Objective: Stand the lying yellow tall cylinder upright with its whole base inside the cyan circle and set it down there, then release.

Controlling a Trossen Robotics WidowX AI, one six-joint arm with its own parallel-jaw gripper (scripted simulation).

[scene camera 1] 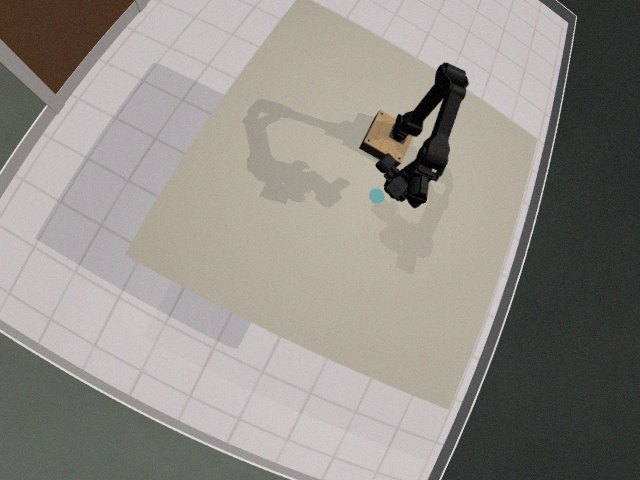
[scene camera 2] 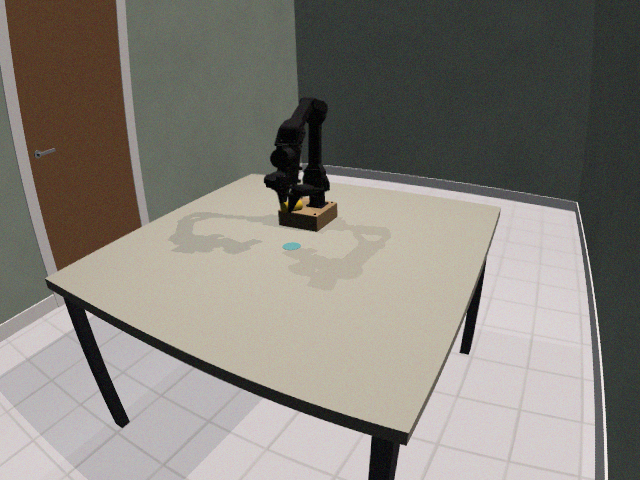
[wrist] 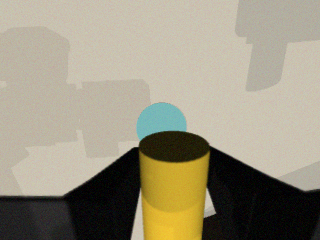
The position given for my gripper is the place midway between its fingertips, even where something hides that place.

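Observation:
My own gripper (scene camera 2: 286,211) is visible to me, and I find the gripper (scene camera 1: 388,189) in another scene view and the gripper (wrist: 171,154) in the wrist view as well. There is also a cyan circle (wrist: 158,117).

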